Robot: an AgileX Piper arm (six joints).
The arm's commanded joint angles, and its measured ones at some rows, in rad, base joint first. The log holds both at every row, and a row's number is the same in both.
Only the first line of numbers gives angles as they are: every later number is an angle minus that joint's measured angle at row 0.
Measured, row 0: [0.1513, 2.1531, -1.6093, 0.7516, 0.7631, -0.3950]
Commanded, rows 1 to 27: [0.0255, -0.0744, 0.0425, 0.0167, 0.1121, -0.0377]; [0.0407, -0.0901, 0.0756, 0.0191, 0.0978, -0.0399]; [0.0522, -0.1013, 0.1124, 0.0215, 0.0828, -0.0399]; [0.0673, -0.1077, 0.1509, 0.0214, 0.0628, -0.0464]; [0.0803, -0.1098, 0.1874, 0.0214, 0.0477, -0.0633]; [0.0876, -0.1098, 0.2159, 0.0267, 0.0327, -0.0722]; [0.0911, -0.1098, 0.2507, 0.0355, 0.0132, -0.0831]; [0.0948, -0.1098, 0.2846, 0.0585, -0.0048, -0.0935]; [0.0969, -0.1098, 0.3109, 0.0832, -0.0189, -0.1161]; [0.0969, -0.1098, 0.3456, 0.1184, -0.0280, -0.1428]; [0.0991, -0.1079, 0.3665, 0.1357, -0.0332, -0.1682]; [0.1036, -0.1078, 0.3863, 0.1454, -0.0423, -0.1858]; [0.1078, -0.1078, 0.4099, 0.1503, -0.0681, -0.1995]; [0.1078, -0.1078, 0.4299, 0.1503, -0.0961, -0.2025]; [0.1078, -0.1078, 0.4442, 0.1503, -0.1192, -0.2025]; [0.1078, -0.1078, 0.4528, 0.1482, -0.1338, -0.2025]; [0.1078, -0.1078, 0.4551, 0.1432, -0.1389, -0.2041]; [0.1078, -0.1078, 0.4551, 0.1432, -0.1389, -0.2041]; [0.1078, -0.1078, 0.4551, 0.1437, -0.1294, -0.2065]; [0.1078, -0.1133, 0.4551, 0.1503, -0.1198, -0.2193]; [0.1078, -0.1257, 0.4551, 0.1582, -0.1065, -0.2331]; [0.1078, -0.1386, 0.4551, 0.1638, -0.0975, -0.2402]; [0.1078, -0.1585, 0.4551, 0.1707, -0.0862, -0.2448]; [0.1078, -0.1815, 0.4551, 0.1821, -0.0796, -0.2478]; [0.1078, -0.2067, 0.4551, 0.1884, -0.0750, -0.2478]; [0.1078, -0.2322, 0.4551, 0.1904, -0.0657, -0.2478]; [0.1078, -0.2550, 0.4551, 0.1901, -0.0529, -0.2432]
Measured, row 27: [0.1080, -0.1599, 0.4503, 0.1740, -0.0939, -0.2302]
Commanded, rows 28 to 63: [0.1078, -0.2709, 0.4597, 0.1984, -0.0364, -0.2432]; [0.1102, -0.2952, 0.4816, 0.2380, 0.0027, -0.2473]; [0.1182, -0.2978, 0.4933, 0.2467, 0.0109, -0.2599]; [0.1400, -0.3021, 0.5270, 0.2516, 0.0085, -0.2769]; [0.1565, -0.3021, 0.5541, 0.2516, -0.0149, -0.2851]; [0.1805, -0.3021, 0.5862, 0.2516, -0.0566, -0.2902]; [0.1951, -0.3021, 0.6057, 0.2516, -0.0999, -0.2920]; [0.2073, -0.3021, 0.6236, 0.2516, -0.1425, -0.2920]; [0.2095, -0.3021, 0.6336, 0.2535, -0.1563, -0.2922]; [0.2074, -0.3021, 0.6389, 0.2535, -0.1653, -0.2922]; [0.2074, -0.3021, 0.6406, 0.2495, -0.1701, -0.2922]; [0.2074, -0.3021, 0.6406, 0.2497, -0.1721, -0.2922]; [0.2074, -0.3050, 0.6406, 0.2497, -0.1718, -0.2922]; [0.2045, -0.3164, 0.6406, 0.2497, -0.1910, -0.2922]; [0.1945, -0.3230, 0.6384, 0.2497, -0.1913, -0.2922]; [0.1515, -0.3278, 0.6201, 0.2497, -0.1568, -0.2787]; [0.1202, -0.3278, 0.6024, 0.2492, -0.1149, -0.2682]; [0.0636, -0.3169, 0.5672, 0.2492, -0.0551, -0.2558]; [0.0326, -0.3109, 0.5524, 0.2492, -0.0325, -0.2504]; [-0.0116, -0.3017, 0.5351, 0.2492, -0.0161, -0.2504]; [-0.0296, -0.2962, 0.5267, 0.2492, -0.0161, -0.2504]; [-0.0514, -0.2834, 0.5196, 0.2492, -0.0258, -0.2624]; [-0.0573, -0.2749, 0.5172, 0.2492, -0.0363, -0.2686]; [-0.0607, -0.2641, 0.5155, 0.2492, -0.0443, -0.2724]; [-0.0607, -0.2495, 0.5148, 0.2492, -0.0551, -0.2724]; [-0.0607, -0.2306, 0.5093, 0.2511, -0.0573, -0.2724]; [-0.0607, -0.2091, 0.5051, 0.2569, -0.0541, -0.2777]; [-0.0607, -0.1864, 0.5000, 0.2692, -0.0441, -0.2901]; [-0.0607, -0.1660, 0.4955, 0.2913, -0.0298, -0.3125]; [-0.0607, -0.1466, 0.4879, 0.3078, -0.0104, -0.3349]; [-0.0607, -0.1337, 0.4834, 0.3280, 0.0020, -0.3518]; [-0.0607, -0.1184, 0.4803, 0.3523, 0.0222, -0.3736]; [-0.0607, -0.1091, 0.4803, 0.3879, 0.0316, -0.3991]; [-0.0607, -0.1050, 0.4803, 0.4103, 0.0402, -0.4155]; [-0.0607, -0.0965, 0.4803, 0.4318, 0.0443, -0.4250]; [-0.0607, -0.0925, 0.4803, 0.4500, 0.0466, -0.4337]
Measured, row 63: [-0.0529, -0.1084, 0.4904, 0.3646, 0.0138, -0.3704]
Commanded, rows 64 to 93: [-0.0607, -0.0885, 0.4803, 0.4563, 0.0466, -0.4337]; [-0.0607, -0.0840, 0.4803, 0.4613, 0.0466, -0.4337]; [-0.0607, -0.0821, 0.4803, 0.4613, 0.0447, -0.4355]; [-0.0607, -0.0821, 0.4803, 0.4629, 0.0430, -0.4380]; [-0.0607, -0.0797, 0.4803, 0.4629, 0.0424, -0.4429]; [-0.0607, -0.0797, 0.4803, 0.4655, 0.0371, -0.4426]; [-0.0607, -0.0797, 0.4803, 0.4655, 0.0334, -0.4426]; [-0.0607, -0.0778, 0.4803, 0.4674, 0.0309, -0.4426]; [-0.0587, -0.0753, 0.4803, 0.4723, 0.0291, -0.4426]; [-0.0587, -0.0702, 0.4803, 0.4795, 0.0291, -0.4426]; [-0.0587, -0.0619, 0.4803, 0.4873, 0.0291, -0.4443]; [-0.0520, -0.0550, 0.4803, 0.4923, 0.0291, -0.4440]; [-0.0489, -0.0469, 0.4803, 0.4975, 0.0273, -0.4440]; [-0.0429, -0.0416, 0.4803, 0.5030, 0.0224, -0.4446]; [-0.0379, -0.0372, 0.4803, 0.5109, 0.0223, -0.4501]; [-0.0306, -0.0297, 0.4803, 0.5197, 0.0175, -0.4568]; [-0.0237, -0.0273, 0.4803, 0.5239, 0.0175, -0.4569]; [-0.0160, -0.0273, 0.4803, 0.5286, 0.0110, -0.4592]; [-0.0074, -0.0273, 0.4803, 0.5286, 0.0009, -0.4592]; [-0.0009, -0.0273, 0.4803, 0.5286, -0.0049, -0.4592]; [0.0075, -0.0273, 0.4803, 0.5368, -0.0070, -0.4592]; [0.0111, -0.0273, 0.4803, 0.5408, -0.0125, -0.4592]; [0.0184, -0.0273, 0.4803, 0.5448, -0.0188, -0.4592]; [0.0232, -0.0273, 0.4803, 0.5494, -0.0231, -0.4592]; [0.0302, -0.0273, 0.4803, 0.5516, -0.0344, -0.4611]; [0.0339, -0.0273, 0.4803, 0.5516, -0.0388, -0.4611]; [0.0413, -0.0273, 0.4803, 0.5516, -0.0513, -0.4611]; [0.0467, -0.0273, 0.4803, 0.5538, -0.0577, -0.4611]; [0.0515, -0.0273, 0.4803, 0.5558, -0.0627, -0.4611]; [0.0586, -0.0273, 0.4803, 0.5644, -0.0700, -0.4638]
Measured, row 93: [0.0350, -0.0406, 0.4748, 0.5756, -0.0081, -0.4526]
